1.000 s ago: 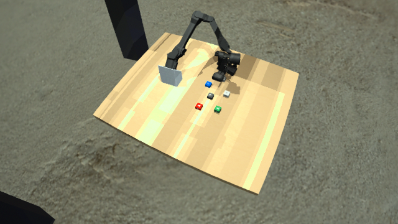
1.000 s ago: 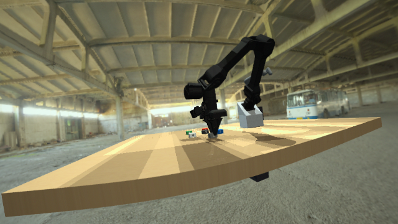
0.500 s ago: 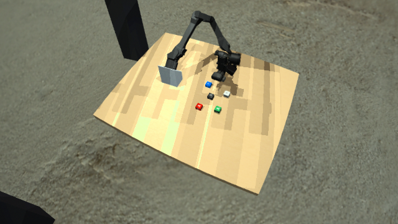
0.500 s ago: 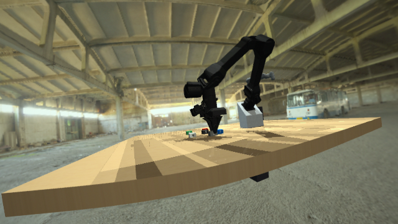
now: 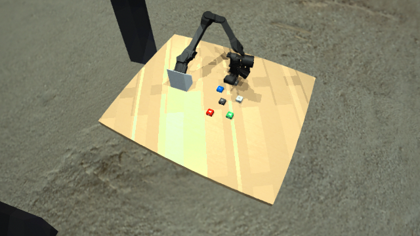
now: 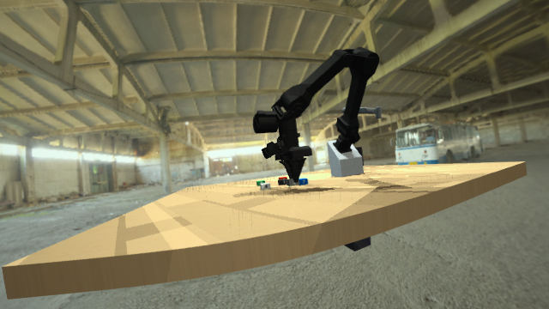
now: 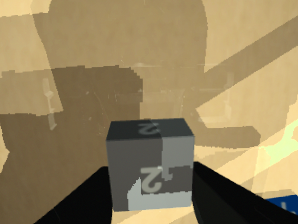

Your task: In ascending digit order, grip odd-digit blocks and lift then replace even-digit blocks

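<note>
My gripper tip is now 70 mm short of the white block, 110 mm to the left of it and 10 mm above it. From my gripper tip the other things lie so: black block 20 mm behind, 160 mm to the right, 10 mm below; grey block right at my gripper tip; blue block 60 mm behind, 70 mm to the right, 10 mm below.
</note>
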